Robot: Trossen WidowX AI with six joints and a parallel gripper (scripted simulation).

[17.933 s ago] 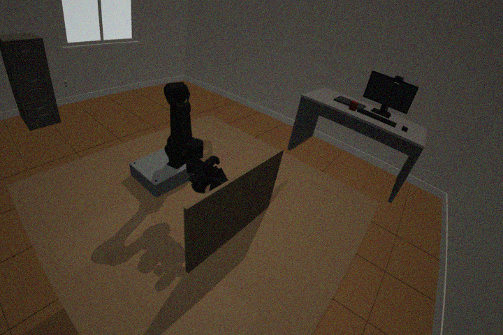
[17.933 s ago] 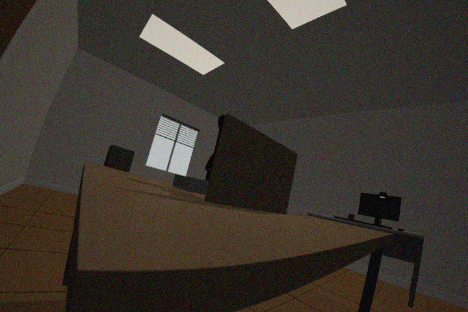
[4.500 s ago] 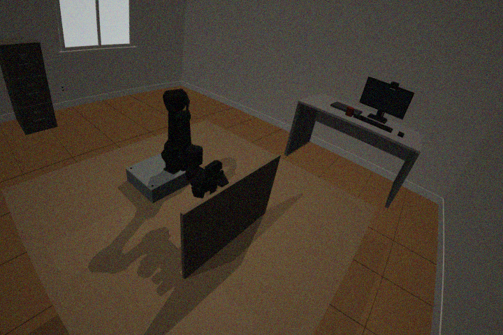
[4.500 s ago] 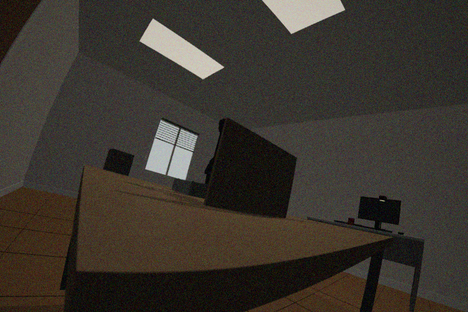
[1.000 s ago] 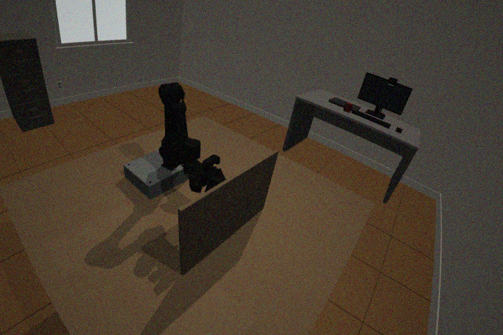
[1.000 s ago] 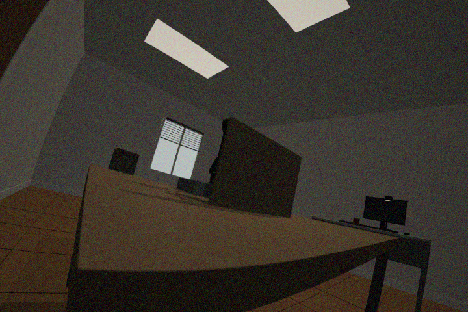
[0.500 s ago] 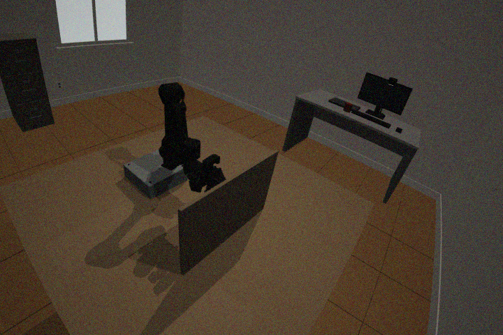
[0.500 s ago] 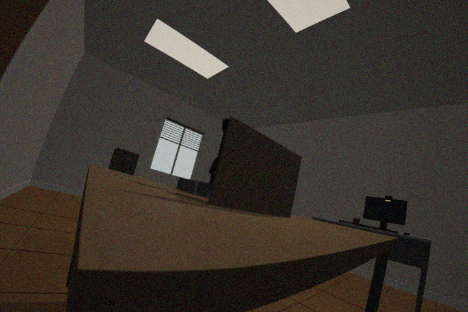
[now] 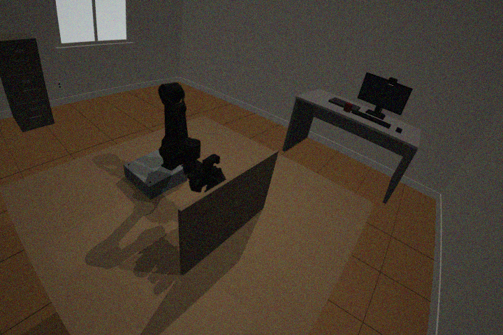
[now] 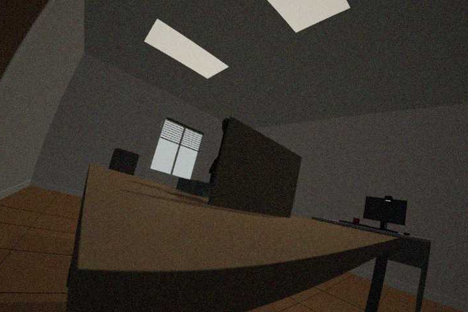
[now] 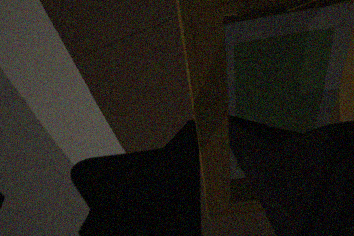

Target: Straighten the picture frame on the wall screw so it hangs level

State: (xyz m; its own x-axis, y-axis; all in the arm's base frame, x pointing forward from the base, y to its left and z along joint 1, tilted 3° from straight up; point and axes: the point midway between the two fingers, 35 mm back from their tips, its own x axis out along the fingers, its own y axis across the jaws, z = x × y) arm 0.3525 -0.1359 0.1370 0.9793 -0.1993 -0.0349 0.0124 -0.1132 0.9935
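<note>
My gripper tip is now 5 cm above the picture frame and 1 cm to the right of it. Round my gripper tip: wall panel: 7 cm below, 2 cm ahead.
</note>
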